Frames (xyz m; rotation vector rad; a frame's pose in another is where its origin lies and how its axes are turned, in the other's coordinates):
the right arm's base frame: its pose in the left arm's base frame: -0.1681 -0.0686 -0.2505 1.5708 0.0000 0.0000
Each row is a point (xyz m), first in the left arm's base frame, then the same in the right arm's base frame.
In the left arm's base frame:
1: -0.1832 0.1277 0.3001
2: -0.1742 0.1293 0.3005
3: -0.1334 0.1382 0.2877
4: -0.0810 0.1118 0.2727
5: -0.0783 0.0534 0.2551
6: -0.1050 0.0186 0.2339
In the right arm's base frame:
1: -0.0151 0.5506 -0.1963
2: -0.0061 0.5510 -0.1979
3: 0.0347 0.5382 -0.2068
4: 0.0871 0.5232 -0.1804
5: 0.0898 0.5056 -0.1220
6: 0.0631 0.4844 -0.0872

